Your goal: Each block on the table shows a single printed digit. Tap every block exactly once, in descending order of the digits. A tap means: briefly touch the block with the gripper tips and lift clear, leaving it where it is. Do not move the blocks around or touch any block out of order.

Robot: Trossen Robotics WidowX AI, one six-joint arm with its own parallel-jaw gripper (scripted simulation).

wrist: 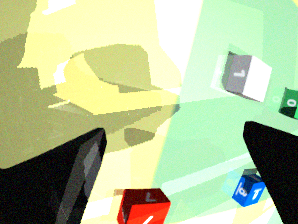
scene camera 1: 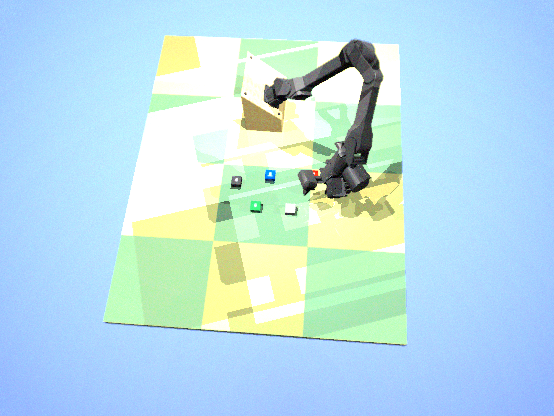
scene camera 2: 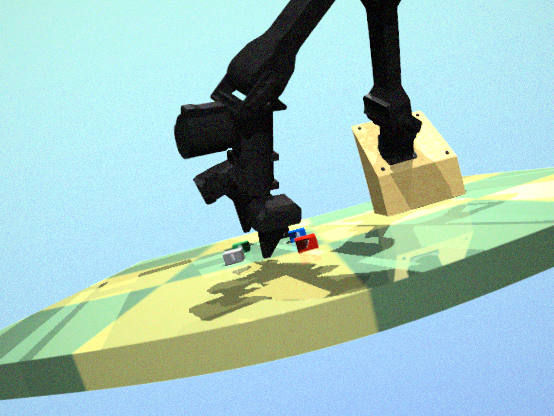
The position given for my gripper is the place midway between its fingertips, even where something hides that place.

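Scene camera 2 shows my gripper [scene camera 2: 256, 244], open and holding nothing. Scene camera 1 likewise shows the gripper [scene camera 1: 314, 194]. Wrist view: my gripper [wrist: 174, 132], a blue block [wrist: 250, 187] and a grey-white block [wrist: 248, 78].
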